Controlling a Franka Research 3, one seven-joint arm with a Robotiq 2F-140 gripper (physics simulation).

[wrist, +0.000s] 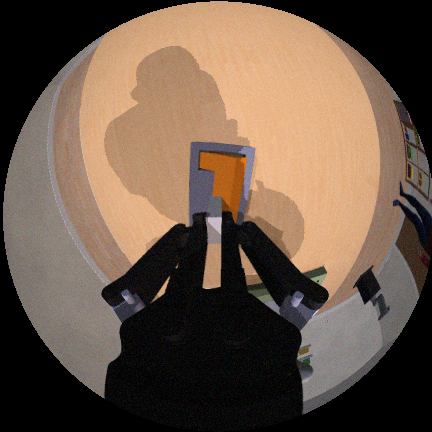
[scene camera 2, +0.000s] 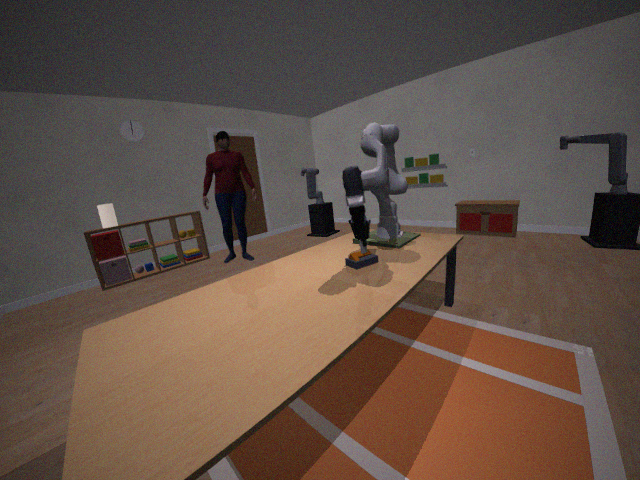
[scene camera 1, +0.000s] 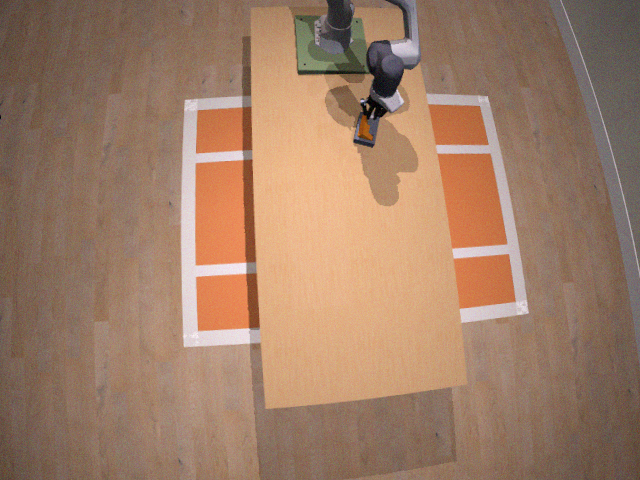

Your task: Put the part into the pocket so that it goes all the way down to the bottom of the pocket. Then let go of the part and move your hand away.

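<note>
A grey-blue pocket block [scene camera 1: 364, 142] [scene camera 2: 361, 263] [wrist: 200, 189] lies on the wooden table [scene camera 1: 347, 267] [scene camera 2: 223, 333] near the robot's base. An orange L-shaped part [scene camera 1: 365, 129] [scene camera 2: 360, 255] [wrist: 226, 177] sits inside its pocket. In the scene camera 2 view the orange top shows a little above the block's rim. My gripper [scene camera 1: 369, 114] [scene camera 2: 363, 245] [wrist: 215, 206] is shut with nothing between the fingers. Its tips are at the near end of the block, just over the part's end. That end of the part is hidden behind the fingers.
The arm stands on a green base plate [scene camera 1: 309, 52] [scene camera 2: 409, 237] at the table's end. The table's right edge is near the block. On the floor stand a person [scene camera 2: 228, 190], a shelf unit [scene camera 2: 147, 221], a second arm on a black pedestal [scene camera 2: 320, 216] and a low cabinet [scene camera 2: 487, 205].
</note>
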